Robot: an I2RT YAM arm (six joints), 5 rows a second.
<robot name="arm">
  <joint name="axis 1" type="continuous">
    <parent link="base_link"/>
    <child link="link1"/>
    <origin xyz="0 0 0.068"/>
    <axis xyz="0 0 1"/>
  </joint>
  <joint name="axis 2" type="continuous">
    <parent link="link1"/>
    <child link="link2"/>
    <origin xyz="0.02 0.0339 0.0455"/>
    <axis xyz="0 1 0"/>
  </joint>
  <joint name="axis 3" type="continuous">
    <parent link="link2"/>
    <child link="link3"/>
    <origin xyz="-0.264 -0.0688 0"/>
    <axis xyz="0 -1 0"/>
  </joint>
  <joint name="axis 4" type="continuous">
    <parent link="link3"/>
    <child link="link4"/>
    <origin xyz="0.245 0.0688 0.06"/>
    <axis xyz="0 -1 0"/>
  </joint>
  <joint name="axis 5" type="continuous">
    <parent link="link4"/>
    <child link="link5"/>
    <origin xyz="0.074 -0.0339 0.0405"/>
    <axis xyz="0 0 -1"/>
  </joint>
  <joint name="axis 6" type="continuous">
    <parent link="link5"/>
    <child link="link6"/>
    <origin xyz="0.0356 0 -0.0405"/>
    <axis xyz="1 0 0"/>
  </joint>
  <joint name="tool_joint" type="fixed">
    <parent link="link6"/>
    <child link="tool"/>
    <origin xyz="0 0 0" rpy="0 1.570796 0"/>
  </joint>
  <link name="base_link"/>
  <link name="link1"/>
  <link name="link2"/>
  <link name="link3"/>
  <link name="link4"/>
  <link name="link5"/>
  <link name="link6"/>
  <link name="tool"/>
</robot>
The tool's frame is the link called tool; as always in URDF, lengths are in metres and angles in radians. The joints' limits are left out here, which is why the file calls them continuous.
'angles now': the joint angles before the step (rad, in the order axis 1, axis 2, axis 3, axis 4, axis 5, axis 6). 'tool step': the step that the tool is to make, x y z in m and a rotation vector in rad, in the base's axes. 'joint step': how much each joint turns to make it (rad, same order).
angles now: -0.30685 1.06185 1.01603 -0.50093 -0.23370 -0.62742
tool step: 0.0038 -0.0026 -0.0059 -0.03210 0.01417 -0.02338
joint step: -0.00001 0.01443 -0.01327 0.02008 0.03816 -0.01791
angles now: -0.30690 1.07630 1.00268 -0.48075 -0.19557 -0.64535
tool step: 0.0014 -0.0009 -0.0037 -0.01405 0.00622 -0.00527
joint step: 0.00002 0.00480 -0.01093 0.01210 0.01255 -0.01036
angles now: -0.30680 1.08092 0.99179 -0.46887 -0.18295 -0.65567
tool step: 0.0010 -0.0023 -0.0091 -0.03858 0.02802 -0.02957
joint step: -0.00076 0.00610 -0.02586 0.01328 0.04861 -0.02296
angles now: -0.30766 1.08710 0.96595 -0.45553 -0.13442 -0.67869
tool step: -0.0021 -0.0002 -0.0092 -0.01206 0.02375 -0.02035
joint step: 0.00066 -0.00667 -0.03273 0.00660 0.02784 -0.00396
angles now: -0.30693 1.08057 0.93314 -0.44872 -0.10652 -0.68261
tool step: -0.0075 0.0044 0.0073 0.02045 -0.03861 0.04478
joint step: 0.00002 -0.03931 -0.00179 -0.00669 -0.05451 0.00151
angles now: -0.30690 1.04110 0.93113 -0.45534 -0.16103 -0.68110
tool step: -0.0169 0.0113 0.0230 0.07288 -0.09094 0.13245
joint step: 0.00017 -0.07694 0.03109 -0.03908 -0.16313 0.01711
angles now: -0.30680 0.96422 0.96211 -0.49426 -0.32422 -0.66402
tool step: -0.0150 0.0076 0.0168 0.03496 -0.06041 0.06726
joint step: -0.00033 -0.05819 0.02589 -0.03113 -0.08361 0.01647
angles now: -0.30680 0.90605 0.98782 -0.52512 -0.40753 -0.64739
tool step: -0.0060 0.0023 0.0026 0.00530 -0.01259 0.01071
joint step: -0.00037 -0.02396 -0.00159 -0.01050 -0.01379 0.00364
